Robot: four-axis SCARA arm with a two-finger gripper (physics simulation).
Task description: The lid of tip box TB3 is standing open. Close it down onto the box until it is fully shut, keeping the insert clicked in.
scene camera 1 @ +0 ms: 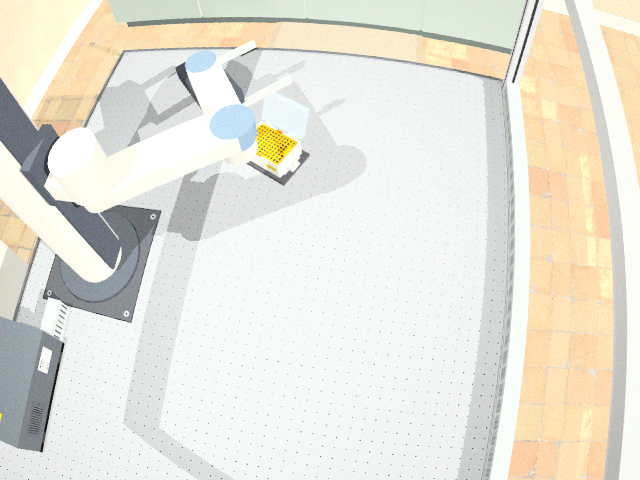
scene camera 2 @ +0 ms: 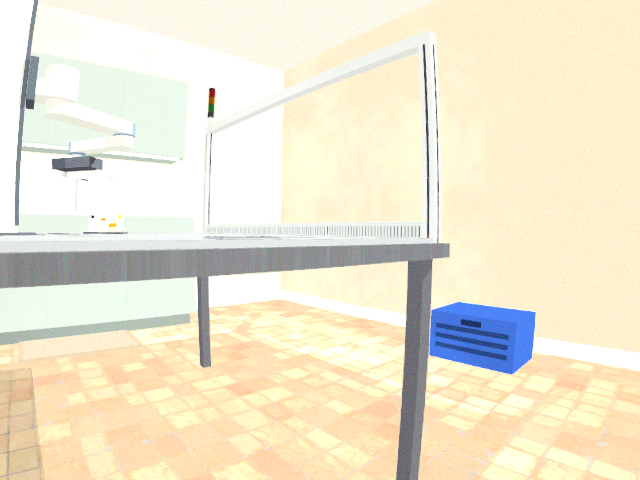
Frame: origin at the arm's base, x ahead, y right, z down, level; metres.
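Seen in the pictures: gripper, fingertip midpoint: [scene camera 1: 271,60] [scene camera 2: 101,177]; arm's base at its link origin: [scene camera 1: 100,258].
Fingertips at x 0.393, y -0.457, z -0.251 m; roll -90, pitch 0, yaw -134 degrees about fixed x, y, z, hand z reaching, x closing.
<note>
Offsets run from my fingertips to a thing's middle. "spot": to the spot under its first point.
The tip box @(dx +0.003, dy +0.122, dz +0.205 m) [scene camera 1: 291,158] [scene camera 2: 105,224] is white with a yellow perforated insert @(dx +0.003, dy +0.122, dz +0.174 m) [scene camera 1: 276,145] and sits on a dark base plate @(spot: dx +0.049, dy +0.195, dz +0.230 m) [scene camera 1: 283,181]. Its pale, see-through lid @(spot: dx +0.032, dy +0.057, dz +0.142 m) [scene camera 1: 285,114] stands open along the back edge in scene camera 1; it is hard to make out in scene camera 2. The arm hides the box's left end in scene camera 1. Whether the insert is clicked in is too small to tell. My gripper [scene camera 1: 272,60] [scene camera 2: 88,176] is open and empty, its two pale fingers wide apart. It hangs above the table, higher than the box, behind and left of the lid in scene camera 1.
The white arm [scene camera 1: 165,155] [scene camera 2: 87,118] reaches in from its column at the left. A grey control cabinet @(spot: dx -0.445, dy +0.843, dz +0.123 m) [scene camera 1: 25,382] stands at the near left. A framed guard panel [scene camera 1: 510,206] [scene camera 2: 429,144] runs along the table's right edge. A signal light @(spot: dx +0.623, dy -0.232, dz -0.508 m) [scene camera 2: 211,103] stands behind.
</note>
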